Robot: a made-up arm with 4 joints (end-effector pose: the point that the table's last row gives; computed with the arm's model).
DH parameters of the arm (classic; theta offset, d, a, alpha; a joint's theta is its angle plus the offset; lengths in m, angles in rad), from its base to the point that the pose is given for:
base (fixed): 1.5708 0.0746 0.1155 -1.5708
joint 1: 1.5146 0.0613 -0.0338 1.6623
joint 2: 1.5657 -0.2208 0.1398 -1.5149
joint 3: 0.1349 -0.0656 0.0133 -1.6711
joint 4: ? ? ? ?
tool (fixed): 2.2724 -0.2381 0 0
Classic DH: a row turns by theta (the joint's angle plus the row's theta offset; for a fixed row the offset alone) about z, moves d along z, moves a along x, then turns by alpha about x.
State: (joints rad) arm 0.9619 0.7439 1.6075 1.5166
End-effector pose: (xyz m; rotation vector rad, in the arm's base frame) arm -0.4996 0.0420 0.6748 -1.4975 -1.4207 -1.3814
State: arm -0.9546 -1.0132 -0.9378 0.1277
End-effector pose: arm -0.1938 0.0365 0.2761 -1.9870 1.3286 -1.8461
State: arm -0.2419 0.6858 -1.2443 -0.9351
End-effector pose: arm 0.2239 -0.0912 0.0179 -2.4631 0.4536 0.7996
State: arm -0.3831 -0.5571 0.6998 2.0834
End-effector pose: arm -0.4430 0.2344 -0.3660 -0.4596 -0.0525 2.8477
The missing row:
joint 4: 0.6936 -0.4303 -0.1142 -1.7648
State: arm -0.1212 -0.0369 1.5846 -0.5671
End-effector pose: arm -0.5895 -0.0669 0.2745 -0.8622 -2.6783 -0.1876
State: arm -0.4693 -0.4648 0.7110 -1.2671
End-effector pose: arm -0.3283 0.3067 0.1659 -2.0150 -1.9875 -0.1004
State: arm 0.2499 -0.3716 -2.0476 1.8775
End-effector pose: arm 0.2758 -0.0547 0.1021 0.1859 -0.5223 0.4899
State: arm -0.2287 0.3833 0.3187 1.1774
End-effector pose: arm -0.5687 0.0950 0.3151 -1.8331 -0.8981 -2.2826
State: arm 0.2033 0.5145 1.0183 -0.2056
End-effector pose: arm -0.3726 0.1283 0.5387 -1.5704 -1.9382 -0.0653
